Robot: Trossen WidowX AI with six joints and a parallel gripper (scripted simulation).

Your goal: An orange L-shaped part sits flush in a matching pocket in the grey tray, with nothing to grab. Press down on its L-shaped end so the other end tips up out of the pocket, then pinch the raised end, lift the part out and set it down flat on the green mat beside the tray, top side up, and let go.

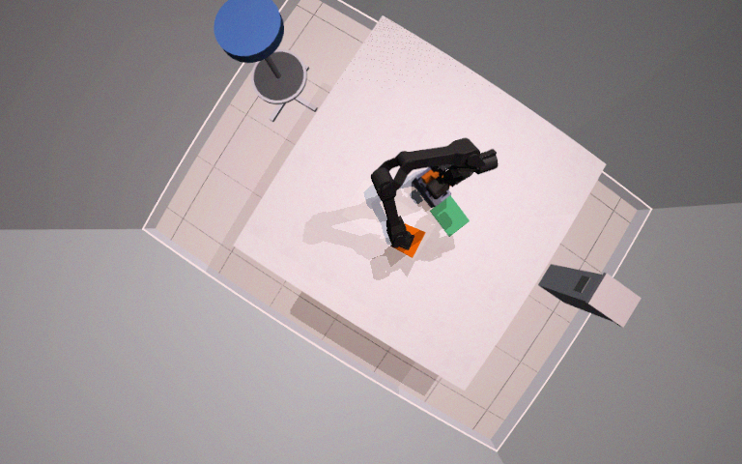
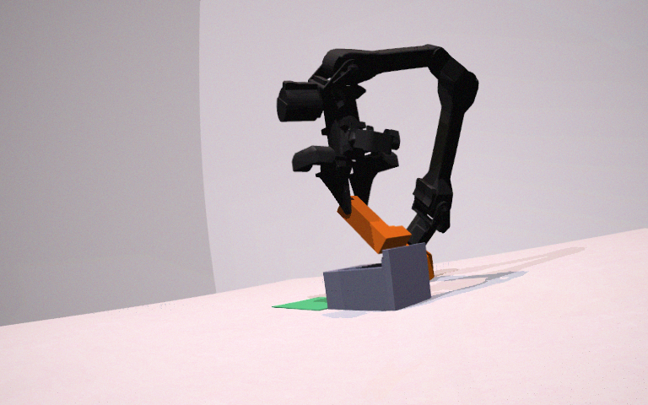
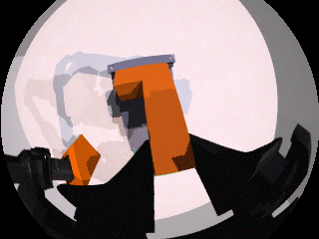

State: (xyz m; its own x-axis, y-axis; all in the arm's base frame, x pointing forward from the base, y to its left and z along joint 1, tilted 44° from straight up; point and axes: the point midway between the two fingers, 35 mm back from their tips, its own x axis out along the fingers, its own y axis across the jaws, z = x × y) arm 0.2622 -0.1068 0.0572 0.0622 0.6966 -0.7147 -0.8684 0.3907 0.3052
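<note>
My gripper tip is now 170 mm above the green mat, 120 mm to the left of it and 80 mm past it. Round my gripper tip: orange L-shaped part 40 mm to the left, 30 mm below.
</note>
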